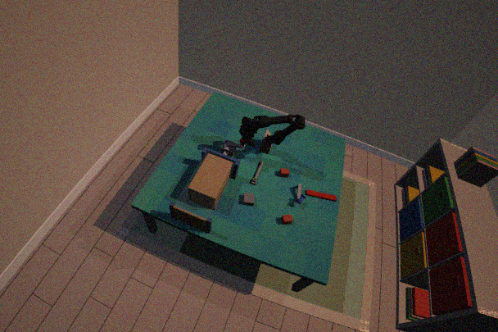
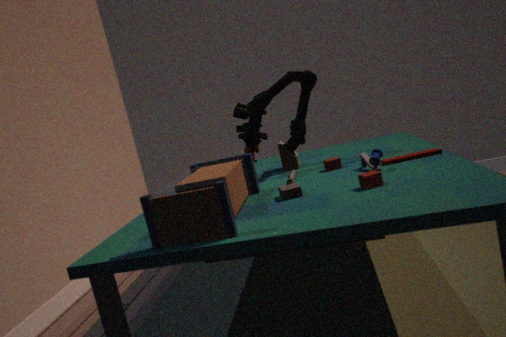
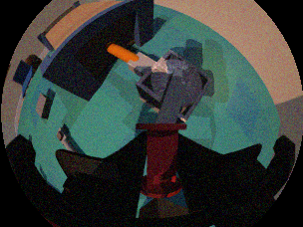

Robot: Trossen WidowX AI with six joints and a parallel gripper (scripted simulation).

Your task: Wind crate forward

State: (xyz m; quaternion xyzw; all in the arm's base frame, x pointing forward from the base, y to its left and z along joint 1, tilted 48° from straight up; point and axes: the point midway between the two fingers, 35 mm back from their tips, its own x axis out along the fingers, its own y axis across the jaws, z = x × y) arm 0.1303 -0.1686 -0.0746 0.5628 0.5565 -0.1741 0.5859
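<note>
Right now my gripper tip is 20 mm to the left of the red-knobbed handle and 30 mm above it. From my gripper tip the other things lie so: red knob: 10 mm behind, 10 mm to the left; winch: 90 mm to the right, 100 mm below; steel frame: 180 mm ahead, 90 mm to the right, 30 mm below.
</note>
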